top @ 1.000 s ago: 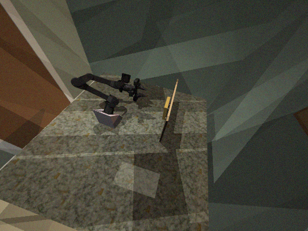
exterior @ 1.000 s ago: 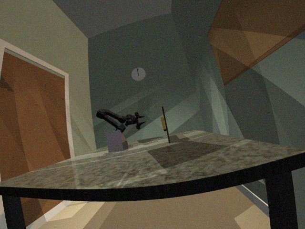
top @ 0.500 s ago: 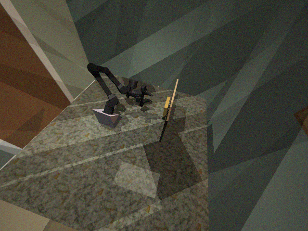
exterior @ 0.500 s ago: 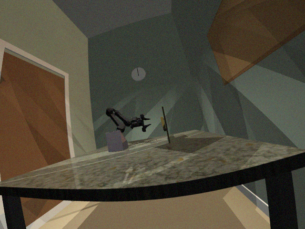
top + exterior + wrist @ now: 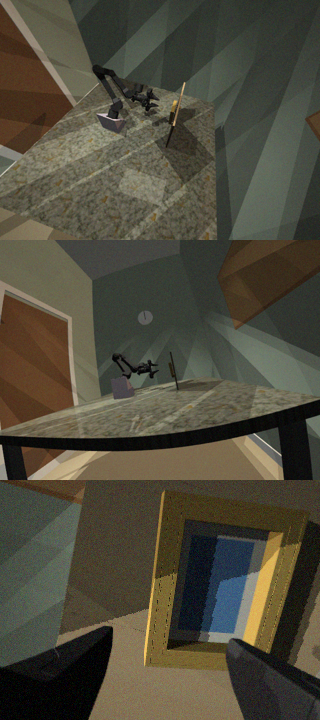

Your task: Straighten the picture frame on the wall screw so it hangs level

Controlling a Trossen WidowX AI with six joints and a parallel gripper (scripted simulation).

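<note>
The picture frame lies 130 mm ahead of my gripper tip, 50 mm below it and 10 mm to the left of it. From my gripper tip the other things lie so: thin upright wall panel 140 mm ahead, 60 mm below, 10 mm to the left.
</note>
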